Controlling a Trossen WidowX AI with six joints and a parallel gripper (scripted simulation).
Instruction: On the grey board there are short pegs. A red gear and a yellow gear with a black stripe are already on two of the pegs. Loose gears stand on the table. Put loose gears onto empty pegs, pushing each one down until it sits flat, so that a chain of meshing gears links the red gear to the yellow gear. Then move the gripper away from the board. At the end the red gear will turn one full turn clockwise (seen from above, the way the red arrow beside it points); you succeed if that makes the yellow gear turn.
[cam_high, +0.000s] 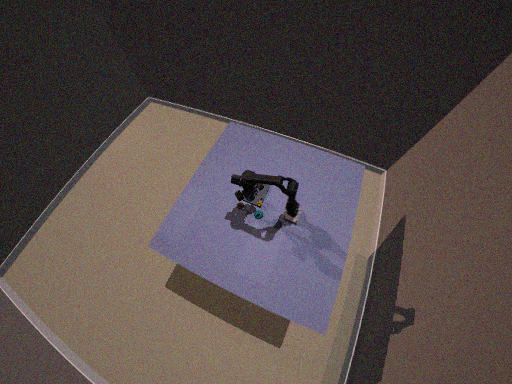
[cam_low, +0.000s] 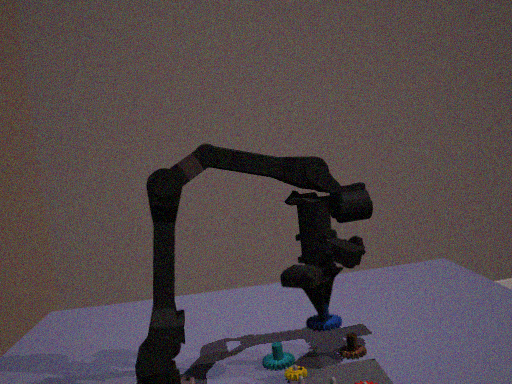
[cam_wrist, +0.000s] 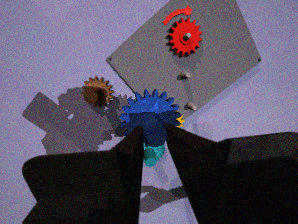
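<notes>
Now: gripper tip 60 mm short of the red gear, 100 mm to the left of it and 110 mm above it. The rest, counted from my gripper tip: yellow gear: 60 mm behind, 20 mm to the right, 100 mm below; then blue gear: 10 mm below; then brown gear: 50 mm ahead, 70 mm to the left, 110 mm below.
</notes>
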